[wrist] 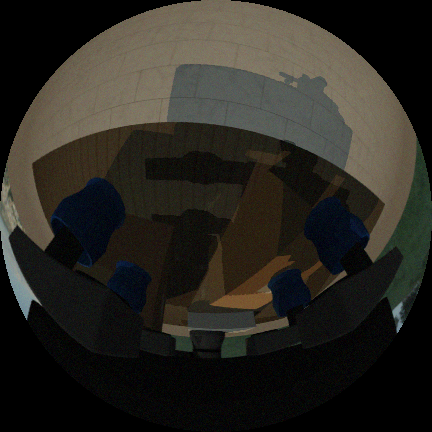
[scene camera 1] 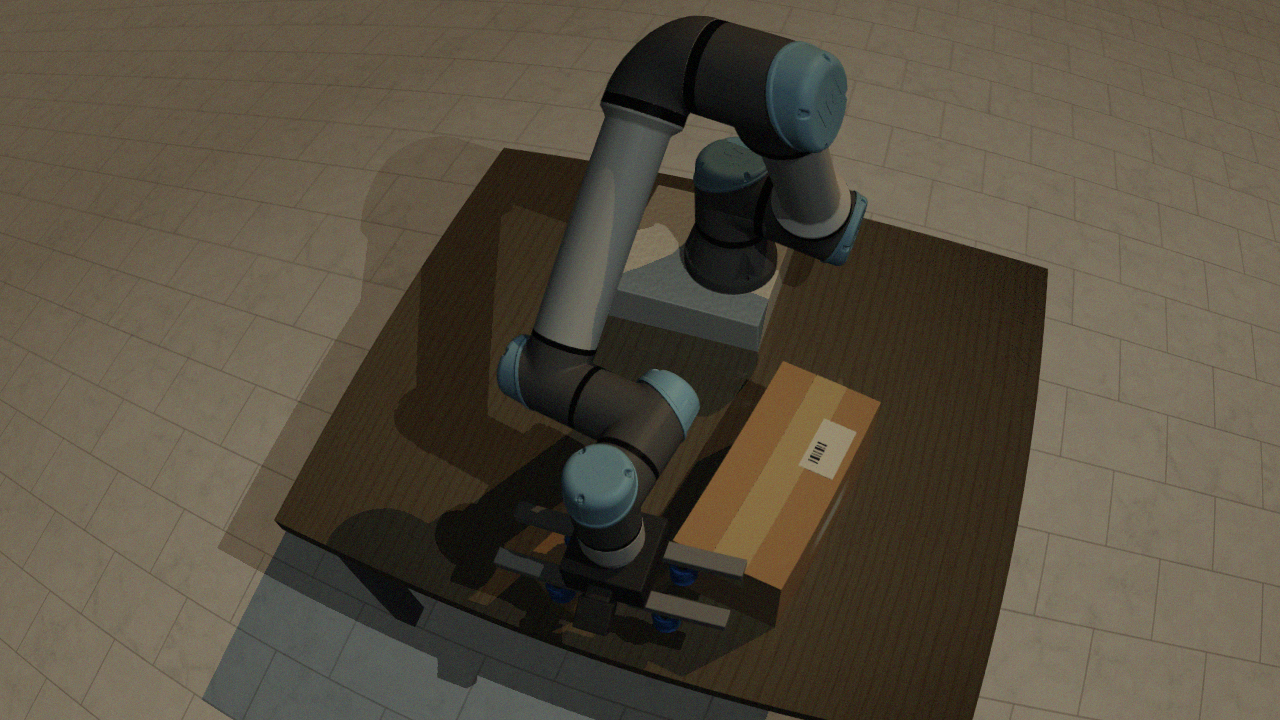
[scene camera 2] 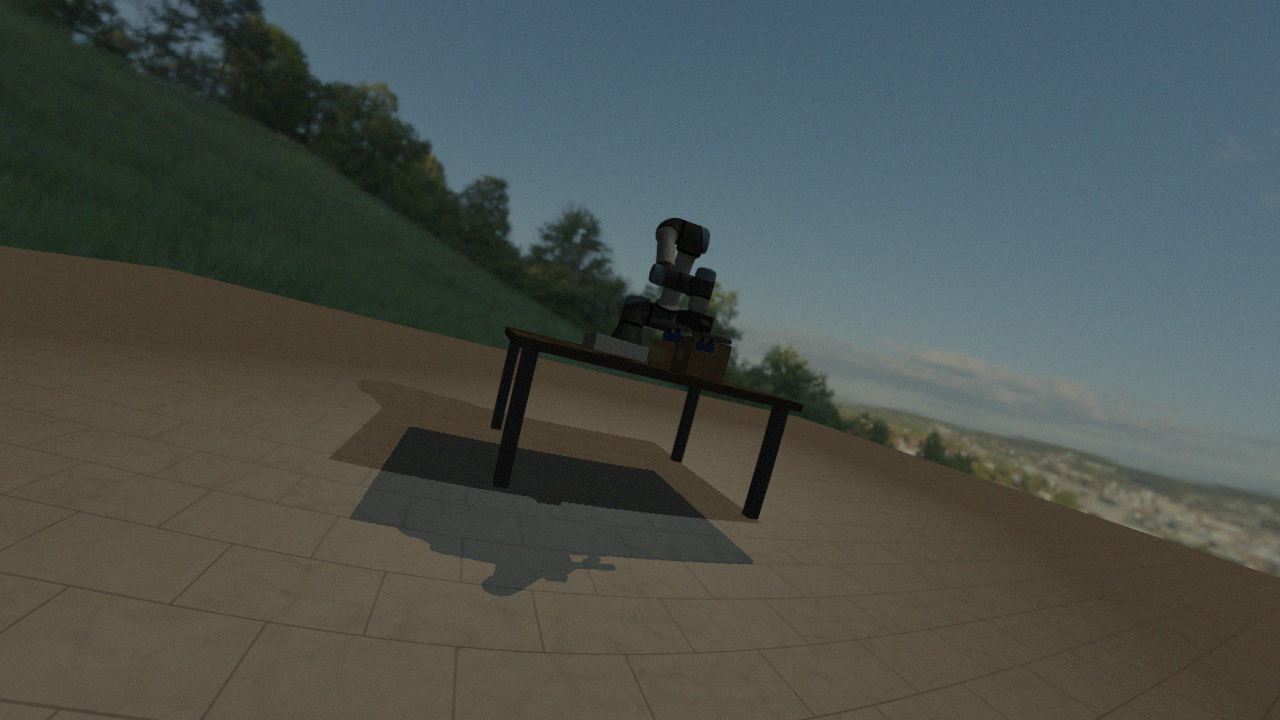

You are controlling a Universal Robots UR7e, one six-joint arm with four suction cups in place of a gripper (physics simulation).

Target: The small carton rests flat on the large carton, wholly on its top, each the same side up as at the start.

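The small carton lies near the table's front edge, almost wholly hidden under my suction gripper. The four blue cups sit down on its top, and the gripper looks fixed to it. The large carton, brown with a pale tape stripe and a white barcode label, lies flat on the table just to the right of the gripper, its near end beside the gripper's right bar. Nothing lies on its top.
The dark wooden table carries both cartons and the arm's grey pedestal at the back. The table's front edge runs close below the gripper. Tiled floor lies all around.
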